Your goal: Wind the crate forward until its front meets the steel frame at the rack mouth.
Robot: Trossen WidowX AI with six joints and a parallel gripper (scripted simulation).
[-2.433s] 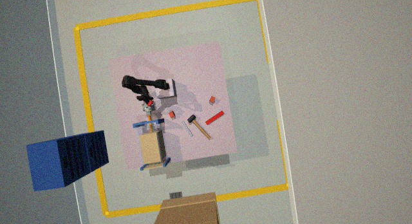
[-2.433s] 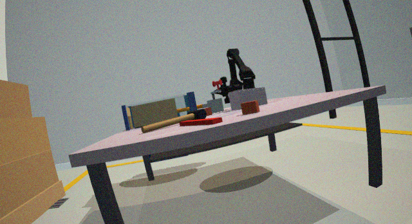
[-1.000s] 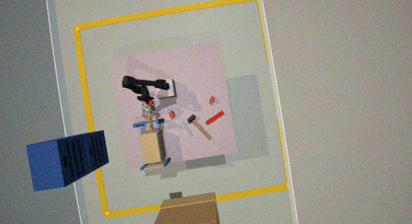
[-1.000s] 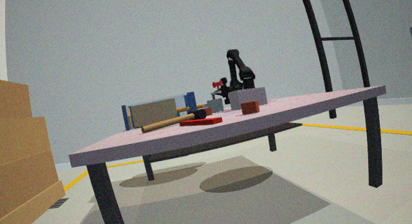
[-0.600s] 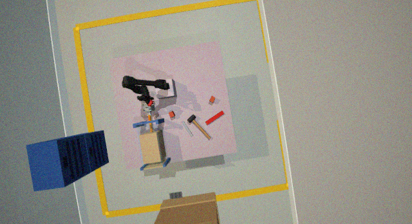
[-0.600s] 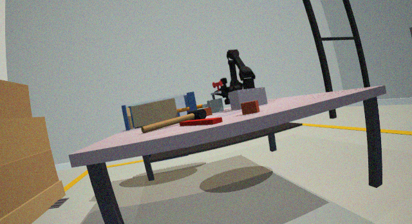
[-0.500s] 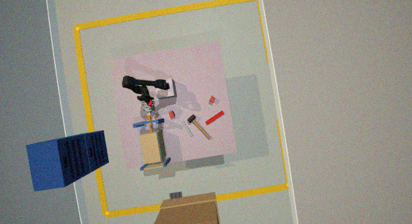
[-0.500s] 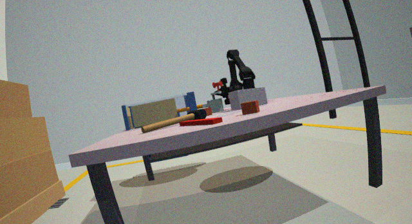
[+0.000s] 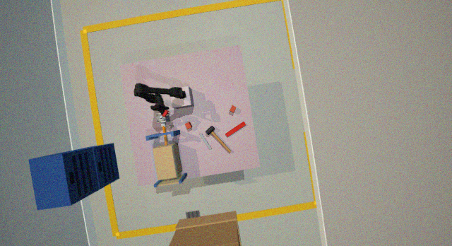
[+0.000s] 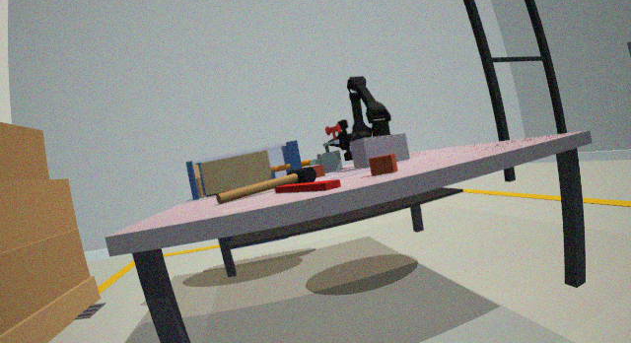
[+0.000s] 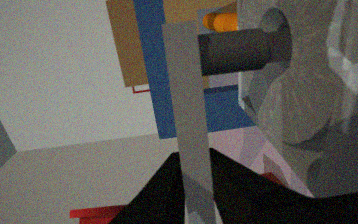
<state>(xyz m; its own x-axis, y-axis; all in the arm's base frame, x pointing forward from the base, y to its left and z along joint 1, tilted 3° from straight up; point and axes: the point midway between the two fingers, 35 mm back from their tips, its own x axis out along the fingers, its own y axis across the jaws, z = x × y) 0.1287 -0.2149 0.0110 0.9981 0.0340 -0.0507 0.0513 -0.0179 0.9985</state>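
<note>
The winch handle is 10 mm to the left of my gripper tip, 10 mm behind it and 10 mm above it. From my gripper tip the other things lie so: grey winch: 100 mm below, 60 mm to the right, 20 mm behind; blue steel frame: 160 mm ahead, 60 mm to the right, 20 mm below; red knob: 50 mm to the left, 40 mm above, 20 mm behind.
</note>
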